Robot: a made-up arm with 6 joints. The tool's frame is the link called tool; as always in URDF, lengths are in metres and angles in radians.
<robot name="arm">
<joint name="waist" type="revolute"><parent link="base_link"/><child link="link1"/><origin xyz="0.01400 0.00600 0.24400" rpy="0.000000 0.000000 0.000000"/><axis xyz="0 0 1"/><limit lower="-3.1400" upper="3.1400"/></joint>
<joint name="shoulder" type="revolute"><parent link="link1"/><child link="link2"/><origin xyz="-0.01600 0.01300 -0.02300" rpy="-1.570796 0.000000 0.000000"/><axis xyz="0 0 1"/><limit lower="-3.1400" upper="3.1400"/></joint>
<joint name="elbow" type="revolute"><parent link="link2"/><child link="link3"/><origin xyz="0.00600 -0.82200 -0.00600" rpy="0.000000 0.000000 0.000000"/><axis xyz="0 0 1"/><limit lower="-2.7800" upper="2.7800"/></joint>
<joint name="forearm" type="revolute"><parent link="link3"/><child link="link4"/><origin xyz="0.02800 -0.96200 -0.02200" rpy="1.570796 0.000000 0.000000"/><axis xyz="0 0 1"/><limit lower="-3.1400" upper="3.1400"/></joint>
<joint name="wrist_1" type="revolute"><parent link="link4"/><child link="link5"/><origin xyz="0.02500 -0.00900 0.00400" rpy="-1.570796 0.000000 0.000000"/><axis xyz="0 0 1"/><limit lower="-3.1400" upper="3.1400"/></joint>
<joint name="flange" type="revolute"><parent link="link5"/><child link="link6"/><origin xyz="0.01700 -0.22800 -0.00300" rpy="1.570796 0.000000 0.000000"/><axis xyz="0 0 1"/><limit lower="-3.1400" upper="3.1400"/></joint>
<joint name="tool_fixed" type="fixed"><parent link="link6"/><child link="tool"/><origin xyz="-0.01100 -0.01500 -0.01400" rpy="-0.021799 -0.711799 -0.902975"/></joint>
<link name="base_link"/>
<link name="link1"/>
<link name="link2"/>
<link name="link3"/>
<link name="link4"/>
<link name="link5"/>
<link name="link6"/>
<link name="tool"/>
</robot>
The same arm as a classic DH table. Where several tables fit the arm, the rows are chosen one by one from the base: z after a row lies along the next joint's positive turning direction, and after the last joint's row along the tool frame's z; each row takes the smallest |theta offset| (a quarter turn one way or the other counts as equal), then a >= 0, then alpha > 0; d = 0 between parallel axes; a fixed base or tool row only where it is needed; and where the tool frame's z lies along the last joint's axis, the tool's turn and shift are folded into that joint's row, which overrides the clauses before.
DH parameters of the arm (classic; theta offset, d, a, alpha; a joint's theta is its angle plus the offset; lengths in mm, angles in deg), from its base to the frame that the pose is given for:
base (fixed): 23.2 0 15.2 0
waist: -23.2 221 -16 -90
shoulder: -89.58 0 822 0
elbow: 89.58 -15 28 90
forearm: 0 966 25 -90
wrist_1: 0 -12 17 90
flange: 36.35 220.4 -17.8 -40.8
tool (fixed): -88.55 -8.5 0 0
Joint limits (deg, base to tool): -179.91..179.91 -179.91..179.91 -159.28..159.28 -179.91..179.91 -179.91..179.91 -179.91..179.91

